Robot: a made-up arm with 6 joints.
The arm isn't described. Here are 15 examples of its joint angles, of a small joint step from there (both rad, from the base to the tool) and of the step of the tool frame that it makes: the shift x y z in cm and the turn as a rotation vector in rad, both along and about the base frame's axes.
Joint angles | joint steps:
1: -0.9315 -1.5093 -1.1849 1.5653 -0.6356 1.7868 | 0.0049 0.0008 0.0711 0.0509 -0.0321 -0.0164
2: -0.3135 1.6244 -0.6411 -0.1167 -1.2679 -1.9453 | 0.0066 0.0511 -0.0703 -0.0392 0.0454 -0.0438
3: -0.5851 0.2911 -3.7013 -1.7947 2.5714 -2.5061 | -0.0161 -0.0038 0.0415 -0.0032 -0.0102 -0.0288
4: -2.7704 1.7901 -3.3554 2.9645 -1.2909 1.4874 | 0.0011 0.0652 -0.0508 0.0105 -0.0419 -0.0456
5: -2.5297 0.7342 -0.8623 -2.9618 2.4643 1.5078 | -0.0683 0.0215 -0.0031 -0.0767 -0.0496 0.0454
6: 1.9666 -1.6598 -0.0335 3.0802 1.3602 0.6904 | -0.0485 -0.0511 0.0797 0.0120 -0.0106 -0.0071
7: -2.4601 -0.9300 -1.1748 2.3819 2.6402 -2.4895 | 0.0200 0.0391 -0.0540 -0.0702 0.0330 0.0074
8: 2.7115 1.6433 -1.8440 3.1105 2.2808 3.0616 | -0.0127 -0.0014 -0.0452 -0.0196 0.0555 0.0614
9: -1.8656 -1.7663 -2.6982 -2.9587 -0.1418 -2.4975 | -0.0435 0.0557 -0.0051 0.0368 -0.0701 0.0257
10: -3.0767 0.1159 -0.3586 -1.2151 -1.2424 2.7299 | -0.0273 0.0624 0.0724 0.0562 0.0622 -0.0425
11: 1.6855 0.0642 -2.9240 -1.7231 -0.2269 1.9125 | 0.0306 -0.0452 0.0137 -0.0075 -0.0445 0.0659
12: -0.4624 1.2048 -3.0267 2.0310 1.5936 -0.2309 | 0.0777 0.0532 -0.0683 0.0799 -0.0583 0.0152
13: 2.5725 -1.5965 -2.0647 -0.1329 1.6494 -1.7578 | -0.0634 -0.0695 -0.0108 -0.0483 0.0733 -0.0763
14: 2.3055 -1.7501 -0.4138 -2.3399 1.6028 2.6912 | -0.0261 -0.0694 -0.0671 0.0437 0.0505 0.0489
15: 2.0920 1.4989 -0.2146 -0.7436 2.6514 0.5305 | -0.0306 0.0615 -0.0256 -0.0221 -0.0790 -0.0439
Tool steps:
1: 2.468 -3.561 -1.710 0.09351 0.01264 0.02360
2: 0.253 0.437 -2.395 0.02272 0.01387 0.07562
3: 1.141 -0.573 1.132 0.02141 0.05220 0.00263
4: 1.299 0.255 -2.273 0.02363 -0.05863 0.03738
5: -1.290 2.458 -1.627 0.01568 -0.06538 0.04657
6: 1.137 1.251 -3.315 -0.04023 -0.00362 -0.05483
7: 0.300 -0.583 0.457 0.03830 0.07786 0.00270
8: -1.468 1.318 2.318 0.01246 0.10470 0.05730
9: 3.619 -2.820 4.962 0.13364 0.02189 -0.03591
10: 3.105 1.127 -4.500 0.07044 -0.11768 -0.08053
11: -0.243 -3.577 0.037 0.01171 -0.02383 0.09587
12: 1.932 5.401 -0.182 0.09149 -0.01249 0.05568
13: 1.030 -4.786 -5.120 0.02481 -0.02181 -0.13050
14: 5.447 -5.139 2.340 0.13219 0.16253 -0.00390
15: 0.927 -1.747 -0.373 0.00400 0.00611 -0.10254
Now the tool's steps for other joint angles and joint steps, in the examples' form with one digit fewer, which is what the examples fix.
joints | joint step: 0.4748 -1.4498 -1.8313 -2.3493 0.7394 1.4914 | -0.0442 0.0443 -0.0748 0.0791 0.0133 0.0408
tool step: -2.28 1.19 0.56 0.0032 -0.0650 0.0622
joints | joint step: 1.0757 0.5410 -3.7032 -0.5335 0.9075 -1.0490 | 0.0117 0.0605 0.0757 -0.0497 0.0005 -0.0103
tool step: 4.69 8.89 -0.40 -0.1287 0.0580 -0.0440
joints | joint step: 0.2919 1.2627 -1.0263 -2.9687 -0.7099 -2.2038 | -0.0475 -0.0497 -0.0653 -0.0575 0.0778 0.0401
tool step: 6.26 0.00 -0.59 0.0203 -0.1898 -0.0153
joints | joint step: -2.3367 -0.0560 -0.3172 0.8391 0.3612 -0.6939 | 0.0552 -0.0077 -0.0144 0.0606 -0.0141 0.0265
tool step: 0.77 -2.10 0.87 -0.0290 0.0040 -0.0303
